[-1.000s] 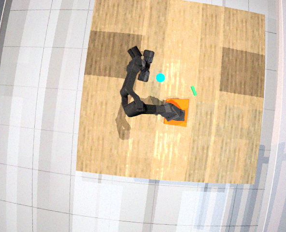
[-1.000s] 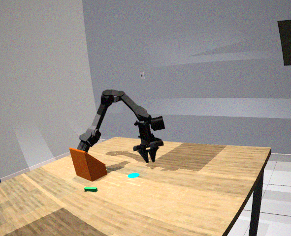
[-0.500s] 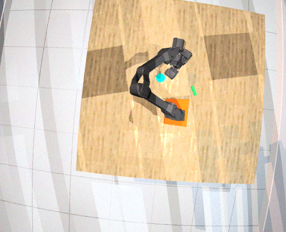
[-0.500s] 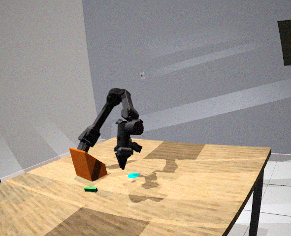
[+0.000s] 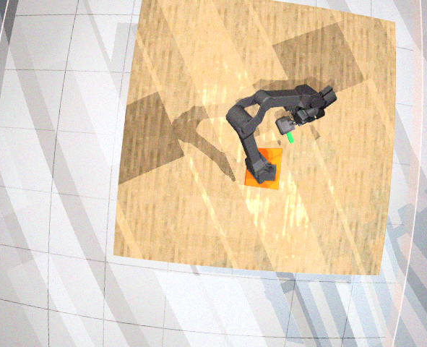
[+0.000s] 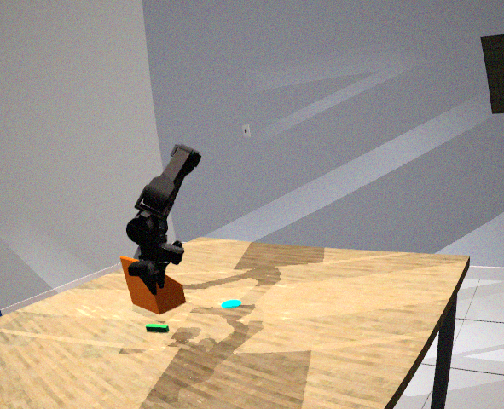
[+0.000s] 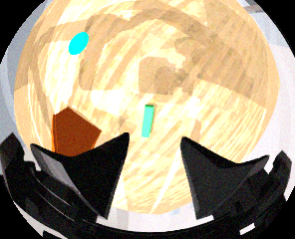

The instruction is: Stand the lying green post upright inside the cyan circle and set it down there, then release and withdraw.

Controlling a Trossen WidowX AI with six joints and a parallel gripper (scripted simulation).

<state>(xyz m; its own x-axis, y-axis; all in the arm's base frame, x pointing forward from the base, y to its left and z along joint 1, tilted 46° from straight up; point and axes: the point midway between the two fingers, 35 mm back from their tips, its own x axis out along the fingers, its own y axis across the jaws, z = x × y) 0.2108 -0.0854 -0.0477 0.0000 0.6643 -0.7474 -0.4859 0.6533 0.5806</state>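
The green post is 12 cm below my gripper tip, 3 cm behind it and 2 cm to the right of it. Also, from my gripper tip: cyan circle: 22 cm to the left, 12 cm below, 4 cm ahead.
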